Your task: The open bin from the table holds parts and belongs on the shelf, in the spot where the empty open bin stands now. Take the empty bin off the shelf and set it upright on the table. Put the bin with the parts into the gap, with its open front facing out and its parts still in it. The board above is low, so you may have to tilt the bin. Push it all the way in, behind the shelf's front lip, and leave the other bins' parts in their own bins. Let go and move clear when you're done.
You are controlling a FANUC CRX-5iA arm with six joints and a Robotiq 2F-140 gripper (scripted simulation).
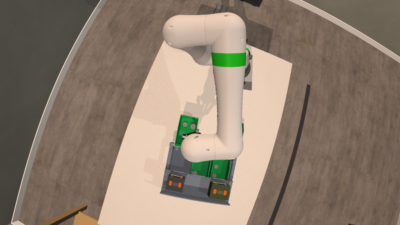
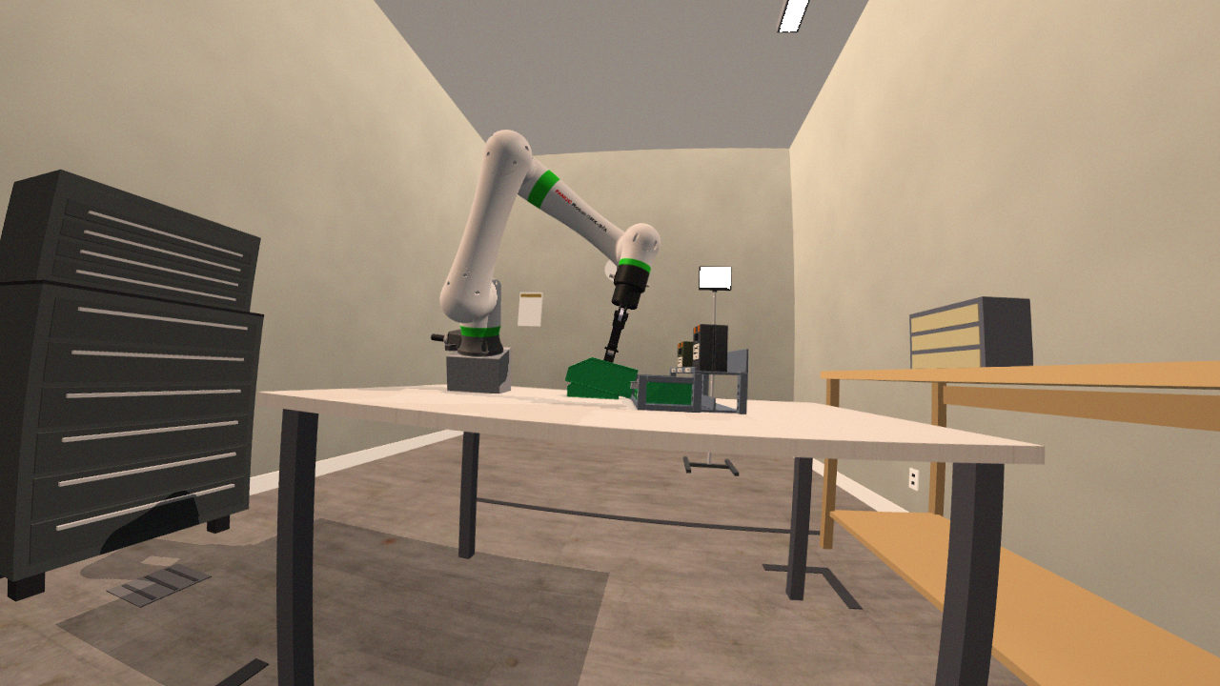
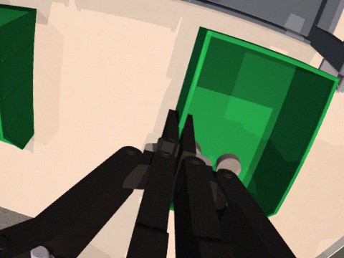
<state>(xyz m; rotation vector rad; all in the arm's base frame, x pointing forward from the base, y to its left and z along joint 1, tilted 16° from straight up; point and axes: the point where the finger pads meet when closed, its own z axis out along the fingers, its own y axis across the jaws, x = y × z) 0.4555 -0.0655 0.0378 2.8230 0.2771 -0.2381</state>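
Now: the grey cube 110 mm ahead of my hand, 70 mm to the left of it and 90 mm below it. From my hand the other things lie so: grey shelf 180 mm ahead, 110 mm to the left, 50 mm below.
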